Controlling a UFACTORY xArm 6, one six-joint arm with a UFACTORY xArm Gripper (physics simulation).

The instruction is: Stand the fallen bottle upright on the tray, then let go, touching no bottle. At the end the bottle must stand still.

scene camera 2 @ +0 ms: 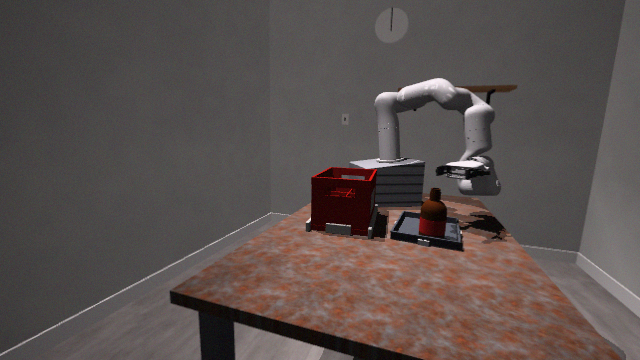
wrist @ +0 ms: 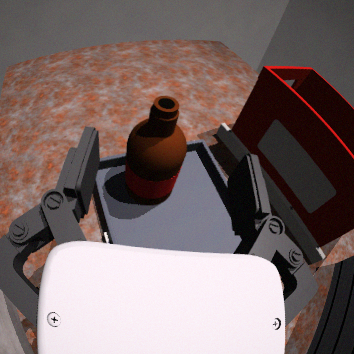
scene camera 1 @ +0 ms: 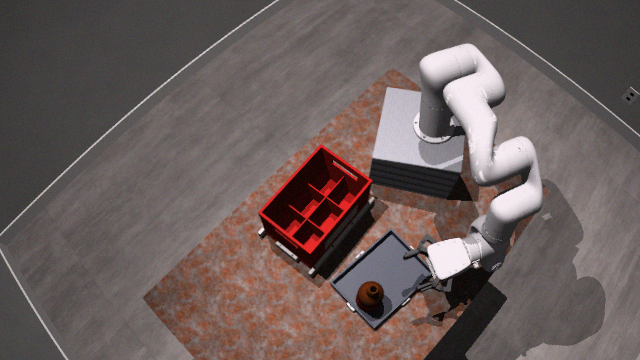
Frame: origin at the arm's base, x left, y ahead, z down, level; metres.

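Seen in the pictures: gripper, fingertip midpoint: point(scene camera 2: 451, 172) point(wrist: 169, 154) point(scene camera 1: 410, 273); arm's base, origin of the base link: point(scene camera 2: 390, 160) point(scene camera 1: 433, 126).
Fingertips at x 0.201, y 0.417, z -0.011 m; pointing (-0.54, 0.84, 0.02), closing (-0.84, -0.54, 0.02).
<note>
Offsets run from my fingertips to a thing's top centre. "spot": to the spot under its first point.
A brown bottle {dx -0.053, dy +0.083, dz +0.039 m} point(scene camera 1: 370, 295) point(scene camera 2: 433, 212) point(wrist: 156, 157) with a red label band stands upright on the dark grey tray {spot: dx -0.072, dy -0.037, dz +0.194 m} point(scene camera 1: 387, 265) point(scene camera 2: 407, 230) point(wrist: 200, 220), near the tray's end farthest from the robot's base. My gripper point(scene camera 1: 416, 271) point(wrist: 169, 154) is open, with nothing between its fingers. It hangs above the other end of the tray, apart from the bottle. In the scene camera 2 view the gripper point(scene camera 2: 440, 170) is higher than the bottle's neck and behind it.
A red crate {dx -0.334, dy -0.021, dz +0.024 m} point(scene camera 1: 325, 212) point(scene camera 2: 343, 205) point(wrist: 300, 145) with compartments stands beside the tray, held by pale brackets at its base. The robot's base stands on a grey ribbed block point(scene camera 1: 400, 130) point(scene camera 2: 400, 185). The table's edge runs close to the tray on the gripper's side.
</note>
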